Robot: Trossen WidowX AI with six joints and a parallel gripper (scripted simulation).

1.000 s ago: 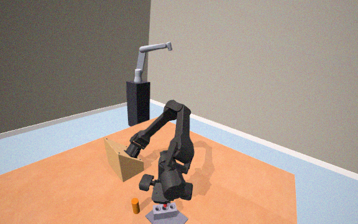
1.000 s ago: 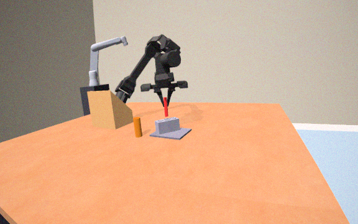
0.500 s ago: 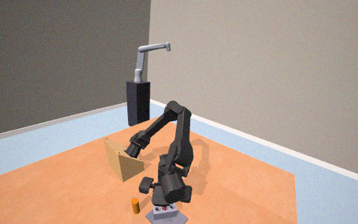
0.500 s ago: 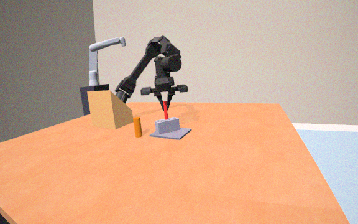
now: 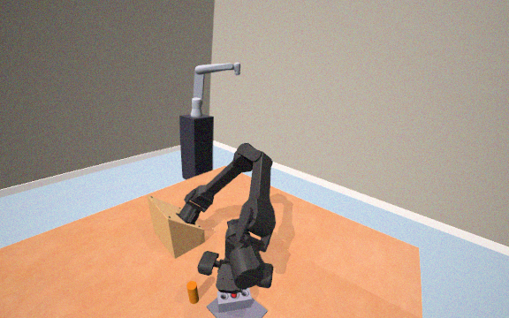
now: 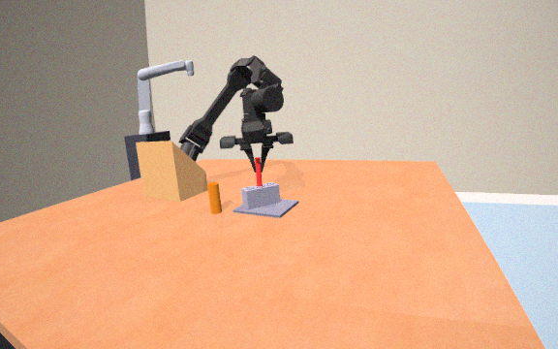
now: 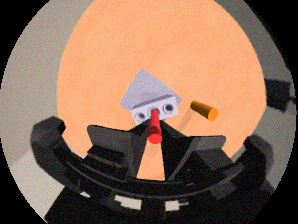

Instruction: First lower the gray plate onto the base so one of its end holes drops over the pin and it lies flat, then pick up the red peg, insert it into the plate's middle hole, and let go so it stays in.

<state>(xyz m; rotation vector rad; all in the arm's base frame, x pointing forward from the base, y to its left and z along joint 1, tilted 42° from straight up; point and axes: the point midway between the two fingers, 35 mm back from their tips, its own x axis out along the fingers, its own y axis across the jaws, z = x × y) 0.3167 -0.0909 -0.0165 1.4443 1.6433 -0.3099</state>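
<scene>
My gripper tip is now right at the red peg. The rest, counted from my gripper tip: gray base: 90 mm below, 20 mm ahead, 10 mm to the left; orange cylinder: 100 mm behind, 70 mm to the right, 60 mm below; gray plate: 50 mm below.
</scene>
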